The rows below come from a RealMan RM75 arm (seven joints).
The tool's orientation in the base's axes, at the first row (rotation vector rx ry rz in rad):
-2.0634 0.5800 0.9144
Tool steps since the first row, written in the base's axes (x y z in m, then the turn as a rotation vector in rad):
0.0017 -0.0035 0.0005 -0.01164 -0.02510 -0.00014
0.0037 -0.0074 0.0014 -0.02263 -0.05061 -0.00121
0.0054 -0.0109 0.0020 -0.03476 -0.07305 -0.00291
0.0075 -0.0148 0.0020 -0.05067 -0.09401 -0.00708
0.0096 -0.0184 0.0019 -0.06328 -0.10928 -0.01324
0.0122 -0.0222 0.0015 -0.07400 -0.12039 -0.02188
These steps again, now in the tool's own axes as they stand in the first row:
0.0010 0.0007 -0.0037 -0.00509 0.02237 -0.01547
0.0019 0.0012 -0.0081 -0.00902 0.04499 -0.03113
0.0029 0.0019 -0.0118 -0.01346 0.06687 -0.04359
0.0045 0.0028 -0.0158 -0.01853 0.09155 -0.05226
0.0063 0.0035 -0.0196 -0.02048 0.11169 -0.05682
0.0085 0.0042 -0.0235 -0.01969 0.12934 -0.05773

